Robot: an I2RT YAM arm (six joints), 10 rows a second.
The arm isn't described. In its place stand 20 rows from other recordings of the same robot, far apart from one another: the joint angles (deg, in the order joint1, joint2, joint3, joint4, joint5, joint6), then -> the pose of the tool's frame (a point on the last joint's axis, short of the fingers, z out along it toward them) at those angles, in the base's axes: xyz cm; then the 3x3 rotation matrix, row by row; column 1 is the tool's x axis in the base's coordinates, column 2 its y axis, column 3 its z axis.
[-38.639 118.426 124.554 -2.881 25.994 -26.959] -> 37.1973 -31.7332 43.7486; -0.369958 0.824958 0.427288; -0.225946 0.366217 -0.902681; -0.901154 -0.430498 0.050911
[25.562 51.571 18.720 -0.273 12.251 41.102] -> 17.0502 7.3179 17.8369; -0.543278 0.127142 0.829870; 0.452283 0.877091 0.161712; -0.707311 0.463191 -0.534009
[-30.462 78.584 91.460 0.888 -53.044 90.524] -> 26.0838 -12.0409 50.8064; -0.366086 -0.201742 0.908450; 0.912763 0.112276 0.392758; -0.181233 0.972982 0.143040
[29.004 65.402 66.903 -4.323 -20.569 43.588] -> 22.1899 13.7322 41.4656; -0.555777 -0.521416 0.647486; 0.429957 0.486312 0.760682; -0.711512 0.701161 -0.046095
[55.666 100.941 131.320 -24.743 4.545 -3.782] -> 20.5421 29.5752 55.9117; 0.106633 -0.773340 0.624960; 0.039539 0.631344 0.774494; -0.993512 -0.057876 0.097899
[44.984 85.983 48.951 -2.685 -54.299 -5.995] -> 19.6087 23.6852 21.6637; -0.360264 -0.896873 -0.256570; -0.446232 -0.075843 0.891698; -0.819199 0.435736 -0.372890
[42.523 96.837 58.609 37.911 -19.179 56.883] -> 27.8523 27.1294 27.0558; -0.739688 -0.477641 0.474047; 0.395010 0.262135 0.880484; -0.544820 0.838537 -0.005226
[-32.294 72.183 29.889 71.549 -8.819 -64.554] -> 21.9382 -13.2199 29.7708; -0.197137 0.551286 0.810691; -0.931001 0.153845 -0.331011; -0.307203 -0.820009 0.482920
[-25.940 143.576 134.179 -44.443 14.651 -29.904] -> 48.8779 -24.7773 20.1892; -0.907265 0.121236 0.402705; -0.095049 0.873662 -0.477158; -0.409677 -0.471186 -0.781120
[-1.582 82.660 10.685 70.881 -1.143 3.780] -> 22.8643 -0.5604 15.8836; -0.018539 0.008907 0.999788; 0.066450 0.997760 -0.007657; -0.997618 0.066294 -0.019089
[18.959 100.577 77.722 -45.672 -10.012 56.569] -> 33.6048 12.1986 23.1659; -0.802119 0.525066 0.284448; 0.593432 0.754037 0.281543; -0.066656 0.394631 -0.916419
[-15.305 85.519 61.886 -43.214 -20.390 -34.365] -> 28.3081 -6.4609 23.4726; -0.797132 -0.405429 0.447446; -0.330404 0.913138 0.238770; -0.505384 0.042493 -0.861848
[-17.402 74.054 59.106 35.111 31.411 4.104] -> 27.8469 -10.6721 39.8096; 0.379750 0.696695 0.608610; -0.055012 0.673736 -0.736922; -0.923452 0.246365 0.294178
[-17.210 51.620 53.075 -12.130 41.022 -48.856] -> 18.2793 -8.1080 36.7973; -0.748490 0.418995 0.514009; -0.362941 0.389884 -0.846324; -0.555010 -0.820020 -0.139754
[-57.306 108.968 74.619 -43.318 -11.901 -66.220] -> 20.3435 -30.3364 16.8144; -0.944570 -0.160433 0.286442; -0.186080 0.980415 -0.064498; -0.270484 -0.114224 -0.955924
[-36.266 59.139 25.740 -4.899 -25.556 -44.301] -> 17.4716 -10.9135 18.9585; -0.539694 -0.162428 0.826043; -0.385535 0.919958 -0.070993; -0.748394 -0.356783 -0.559118
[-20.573 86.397 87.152 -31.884 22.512 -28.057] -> 31.2677 -13.1918 38.4946; -0.724128 0.329609 0.605803; -0.192315 0.747053 -0.636339; -0.662309 -0.577295 -0.477573
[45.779 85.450 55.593 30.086 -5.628 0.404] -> 24.2179 25.3863 30.7173; -0.002724 -0.781596 0.623779; 0.007263 0.623749 0.781591; -0.999970 0.006659 0.003978
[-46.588 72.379 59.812 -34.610 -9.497 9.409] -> 18.7371 -18.9509 29.0341; -0.392750 0.713200 0.580597; 0.649767 0.661974 -0.373622; -0.650807 0.230513 -0.723404
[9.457 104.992 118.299 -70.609 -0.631 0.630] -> 36.6988 6.1527 39.1066; -0.831913 -0.161028 0.531027; -0.127427 0.986833 0.099618; -0.540076 0.015207 -0.841479
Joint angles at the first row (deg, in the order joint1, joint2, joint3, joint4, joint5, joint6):
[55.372 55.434 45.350 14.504 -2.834 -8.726]
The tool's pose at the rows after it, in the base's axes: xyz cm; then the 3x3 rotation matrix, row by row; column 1 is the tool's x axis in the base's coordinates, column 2 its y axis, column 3 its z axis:
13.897 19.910 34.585; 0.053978 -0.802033 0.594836; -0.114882 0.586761 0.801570; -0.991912 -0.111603 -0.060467
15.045 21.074 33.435; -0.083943 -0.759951 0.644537; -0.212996 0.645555 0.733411; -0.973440 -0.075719 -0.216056
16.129 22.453 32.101; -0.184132 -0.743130 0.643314; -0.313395 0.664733 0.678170; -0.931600 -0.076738 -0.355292
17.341 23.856 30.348; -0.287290 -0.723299 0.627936; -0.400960 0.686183 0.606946; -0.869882 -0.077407 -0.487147
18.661 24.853 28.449; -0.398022 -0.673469 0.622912; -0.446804 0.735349 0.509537; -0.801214 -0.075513 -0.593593
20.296 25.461 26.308; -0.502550 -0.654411 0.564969; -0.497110 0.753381 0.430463; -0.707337 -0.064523 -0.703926
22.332 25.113 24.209; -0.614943 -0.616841 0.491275; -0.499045 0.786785 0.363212; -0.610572 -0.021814 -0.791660
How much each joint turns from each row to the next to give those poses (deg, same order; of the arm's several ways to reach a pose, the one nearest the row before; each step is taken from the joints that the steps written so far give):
[-0.002 2.944 2.489 -7.433 4.780 2.424]
[0.001 4.608 3.530 -8.014 4.576 3.304]
[0.000 5.277 3.473 -6.677 1.756 1.459]
[-0.219 5.909 3.275 -5.943 1.424 1.926]
[-0.668 5.583 2.707 -4.898 2.480 3.391]
[-1.869 5.861 2.927 -5.452 -1.372 1.918]
[-3.446 4.968 2.079 -4.358 -3.095 2.368]

